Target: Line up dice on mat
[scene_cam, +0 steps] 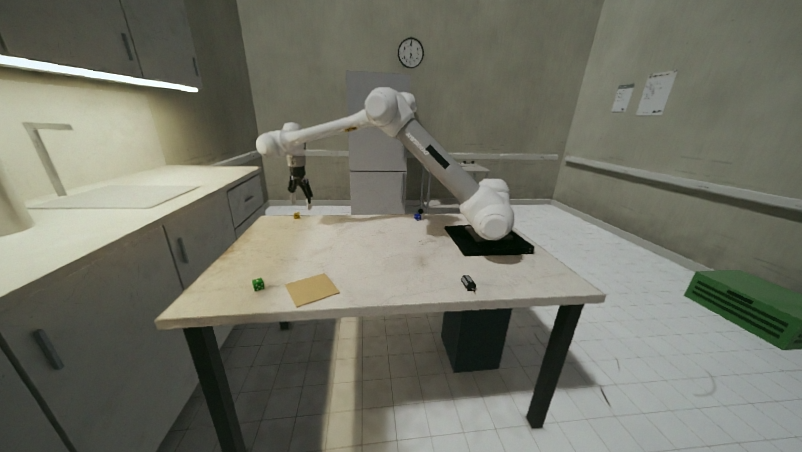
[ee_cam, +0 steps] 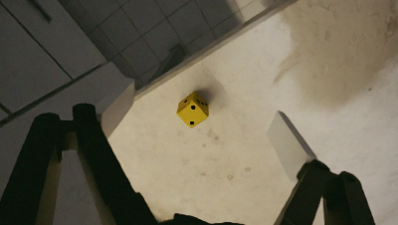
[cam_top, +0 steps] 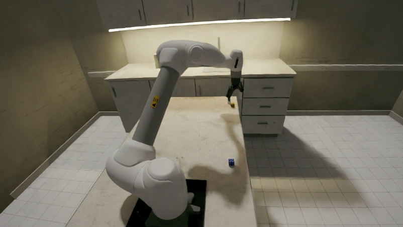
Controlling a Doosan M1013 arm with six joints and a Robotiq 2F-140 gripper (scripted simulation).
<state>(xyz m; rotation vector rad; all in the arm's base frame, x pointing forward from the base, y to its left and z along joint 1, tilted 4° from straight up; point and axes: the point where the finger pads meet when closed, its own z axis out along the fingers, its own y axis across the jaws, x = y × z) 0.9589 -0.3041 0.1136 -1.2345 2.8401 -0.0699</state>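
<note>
Right now the blue die is 650 mm behind my hand, 40 mm to the left of it and 60 mm below it. From my hand the other things lie so: yellow die 30 mm ahead, 20 mm to the left, 60 mm below; tan mat 190 mm behind, 700 mm to the left, 70 mm below; green die 20 mm behind, 690 mm to the left, 60 mm below.
</note>
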